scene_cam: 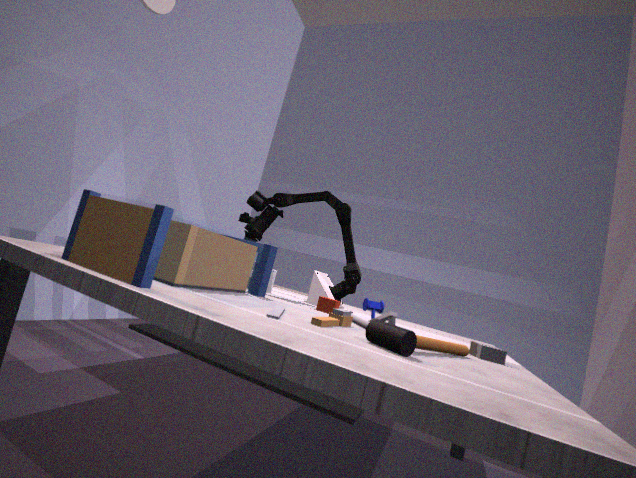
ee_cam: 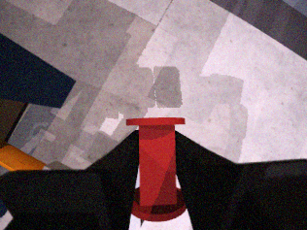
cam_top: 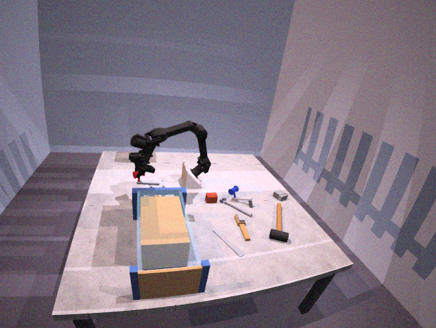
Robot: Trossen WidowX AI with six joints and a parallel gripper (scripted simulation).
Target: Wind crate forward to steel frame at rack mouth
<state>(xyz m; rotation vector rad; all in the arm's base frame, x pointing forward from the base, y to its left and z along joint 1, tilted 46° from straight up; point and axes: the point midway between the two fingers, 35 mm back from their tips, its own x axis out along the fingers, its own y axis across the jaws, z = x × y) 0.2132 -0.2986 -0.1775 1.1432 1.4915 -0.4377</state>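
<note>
The winch handle is 1 cm behind my gripper tip, 5 cm to the left of it and 3 cm below it. The rest, counted from my gripper tip: red winch handle grip 1 cm behind, 1 cm to the left; then pale winch body 2 cm behind, 10 cm to the left, 10 cm below; then clear-panelled cubby 39 cm ahead, 15 cm to the left, 2 cm below.
</note>
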